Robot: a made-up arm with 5 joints.
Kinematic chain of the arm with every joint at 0, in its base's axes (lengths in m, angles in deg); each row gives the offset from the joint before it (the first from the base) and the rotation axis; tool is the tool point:
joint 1: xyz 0 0 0.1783 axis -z
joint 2: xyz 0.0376 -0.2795 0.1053 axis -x
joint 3: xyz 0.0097 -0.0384 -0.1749 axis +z
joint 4: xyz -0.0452 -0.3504 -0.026 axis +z
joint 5: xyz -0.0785 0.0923 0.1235 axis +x
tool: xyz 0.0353 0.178 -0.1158
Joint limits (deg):
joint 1: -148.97..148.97
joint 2: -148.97..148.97
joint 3: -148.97..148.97
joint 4: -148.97..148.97
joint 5: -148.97..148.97
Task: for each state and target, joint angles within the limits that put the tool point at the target. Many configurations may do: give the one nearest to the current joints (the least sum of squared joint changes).
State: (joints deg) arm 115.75 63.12 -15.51 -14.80 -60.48
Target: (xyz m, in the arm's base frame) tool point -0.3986 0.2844 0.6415
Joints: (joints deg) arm 117.28 104.51 -10.59 -15.99 -63.74
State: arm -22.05 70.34 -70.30 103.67 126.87
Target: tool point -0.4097 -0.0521 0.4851
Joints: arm 18.92 78.71 -55.85 110.84 122.31
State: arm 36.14 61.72 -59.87 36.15 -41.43
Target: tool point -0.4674 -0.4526 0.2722
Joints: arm 21.63 64.96 -47.97 38.57 -51.76
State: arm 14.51 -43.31 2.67 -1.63 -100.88
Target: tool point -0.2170 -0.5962 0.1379
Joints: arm -12.82 -8.21 -41.40 -28.20 -138.68
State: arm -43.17 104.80 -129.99 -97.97 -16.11
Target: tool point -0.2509 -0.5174 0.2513
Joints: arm -11.50 95.61 -138.56 -94.25 6.14
